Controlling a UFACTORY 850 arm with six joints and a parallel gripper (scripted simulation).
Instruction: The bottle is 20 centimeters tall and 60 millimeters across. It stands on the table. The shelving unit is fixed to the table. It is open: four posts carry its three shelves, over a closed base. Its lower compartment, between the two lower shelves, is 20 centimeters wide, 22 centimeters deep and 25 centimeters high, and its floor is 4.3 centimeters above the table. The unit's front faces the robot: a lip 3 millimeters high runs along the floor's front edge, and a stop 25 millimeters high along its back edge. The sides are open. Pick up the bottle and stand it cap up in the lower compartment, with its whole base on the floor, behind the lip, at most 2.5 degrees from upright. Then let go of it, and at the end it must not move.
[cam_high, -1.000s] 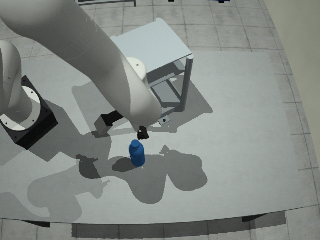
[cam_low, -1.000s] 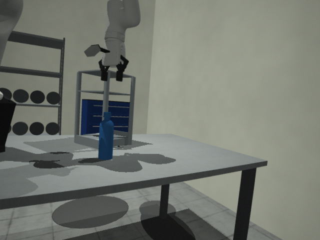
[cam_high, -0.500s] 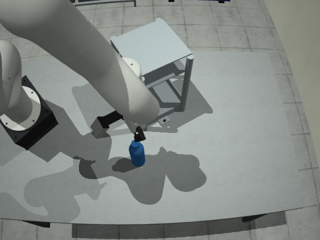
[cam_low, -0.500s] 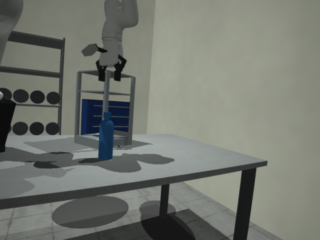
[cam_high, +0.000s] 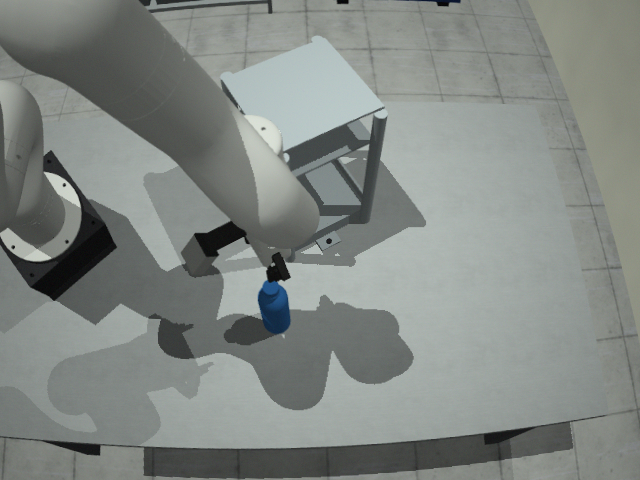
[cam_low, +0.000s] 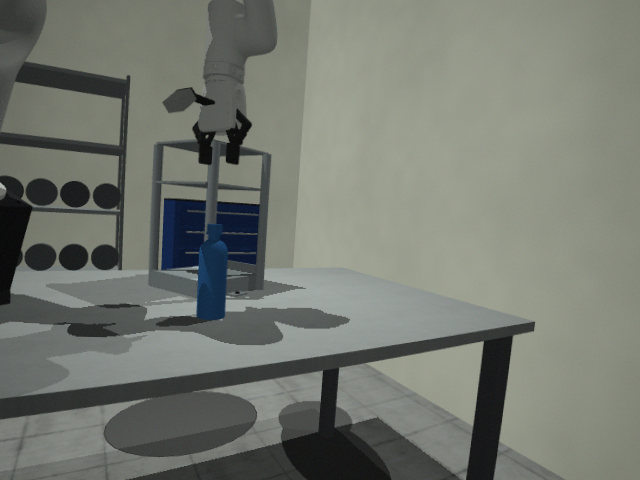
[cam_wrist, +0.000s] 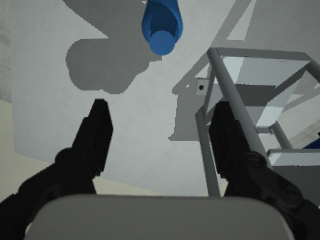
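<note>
Now: the blue bottle 21 cm below my hand. Also, from my hand: grey shelving unit 28 cm to the left, 14 cm below, 12 cm ahead.
</note>
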